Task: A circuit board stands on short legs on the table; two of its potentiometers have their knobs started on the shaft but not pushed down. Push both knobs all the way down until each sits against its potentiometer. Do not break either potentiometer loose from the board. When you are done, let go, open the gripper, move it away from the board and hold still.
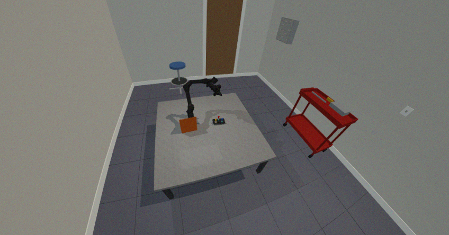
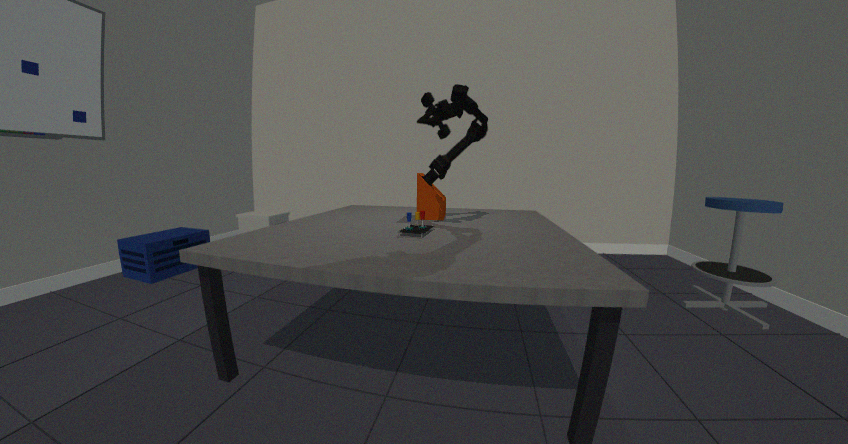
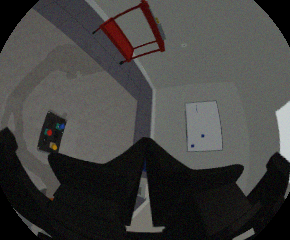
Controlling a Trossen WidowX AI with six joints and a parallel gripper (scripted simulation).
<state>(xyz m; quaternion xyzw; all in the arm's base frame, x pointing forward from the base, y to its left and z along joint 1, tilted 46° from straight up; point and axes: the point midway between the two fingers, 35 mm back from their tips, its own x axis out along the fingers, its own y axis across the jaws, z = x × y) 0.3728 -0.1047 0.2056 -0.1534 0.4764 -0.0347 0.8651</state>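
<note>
Right now the red knob is 10 mm behind my gripper tip, 20 mm to the left of it and 360 mm below it. Also, from my gripper tip: blue knob: 30 mm ahead, 20 mm to the right, 370 mm below.
</note>
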